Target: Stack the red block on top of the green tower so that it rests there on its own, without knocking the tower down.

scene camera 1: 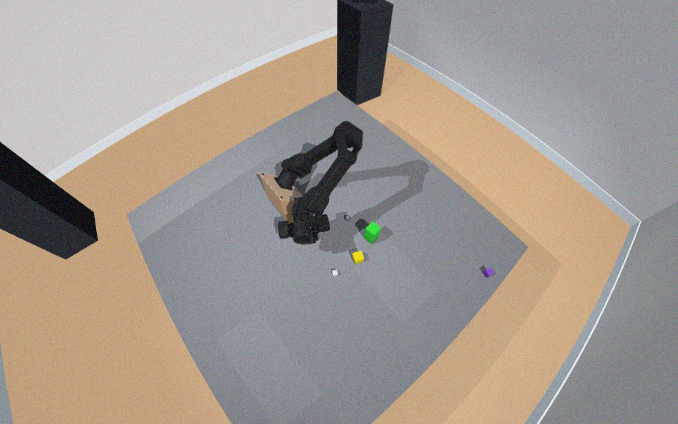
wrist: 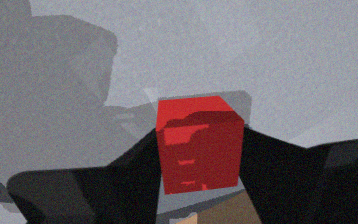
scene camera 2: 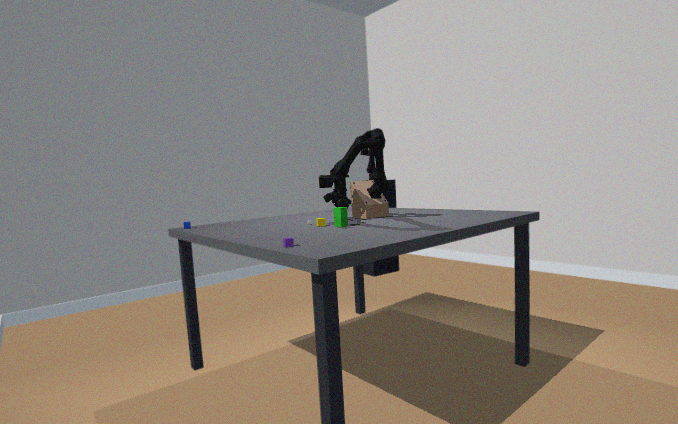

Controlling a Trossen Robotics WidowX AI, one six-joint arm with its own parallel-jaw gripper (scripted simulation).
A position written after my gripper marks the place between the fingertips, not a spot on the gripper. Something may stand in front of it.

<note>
In view: my gripper (wrist: 192, 130) and a red block (wrist: 199, 139).
</note>
